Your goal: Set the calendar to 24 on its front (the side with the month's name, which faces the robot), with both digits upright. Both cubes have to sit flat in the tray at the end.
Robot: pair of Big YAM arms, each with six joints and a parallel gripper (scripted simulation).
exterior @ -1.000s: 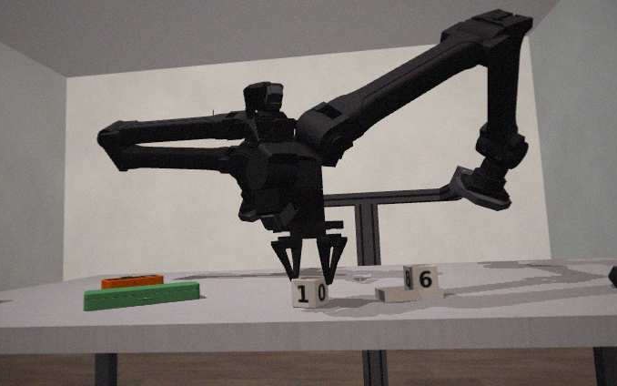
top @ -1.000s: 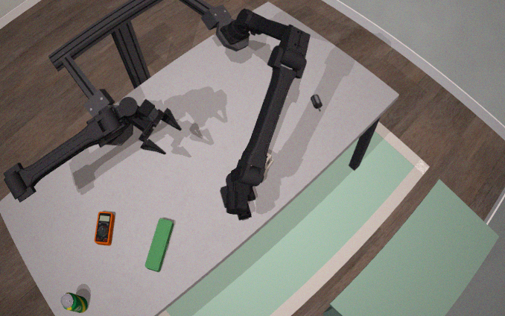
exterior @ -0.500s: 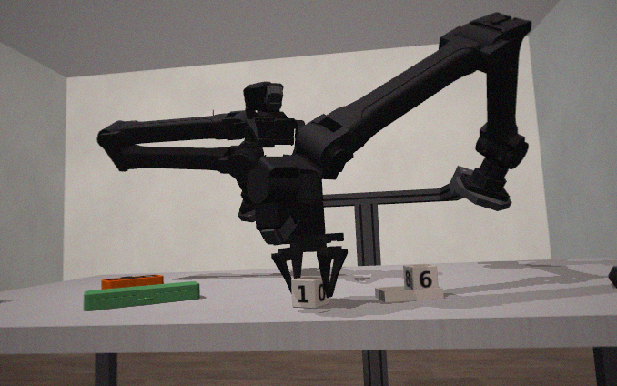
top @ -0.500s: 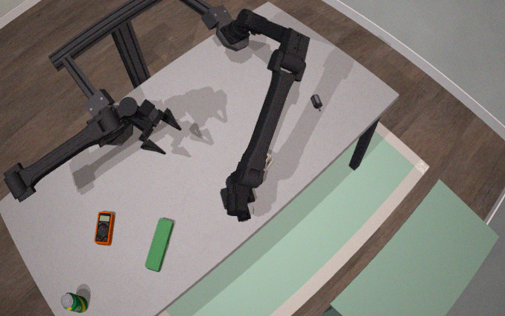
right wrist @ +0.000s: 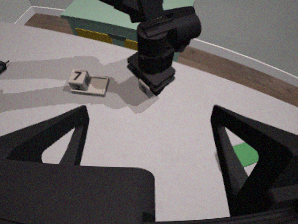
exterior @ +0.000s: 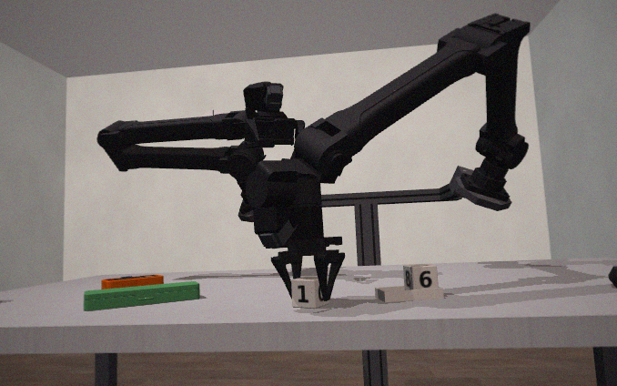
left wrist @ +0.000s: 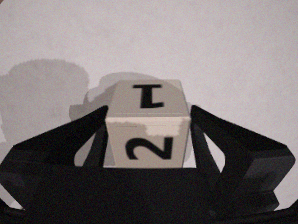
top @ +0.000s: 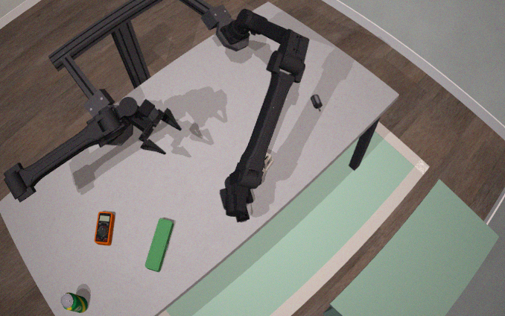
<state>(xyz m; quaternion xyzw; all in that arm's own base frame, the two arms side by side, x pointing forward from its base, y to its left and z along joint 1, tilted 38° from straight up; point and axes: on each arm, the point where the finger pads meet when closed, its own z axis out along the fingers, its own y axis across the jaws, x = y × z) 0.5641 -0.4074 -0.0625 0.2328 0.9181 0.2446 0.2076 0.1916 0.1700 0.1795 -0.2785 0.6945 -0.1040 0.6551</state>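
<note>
My left gripper is now 5 cm past the calendar tray, 17 cm to the right of it and 1 cm above it. The rest, counted from my left hand: green box 9 cm behind, 32 cm to the right; dark object 8 cm behind, 54 cm to the left.
</note>
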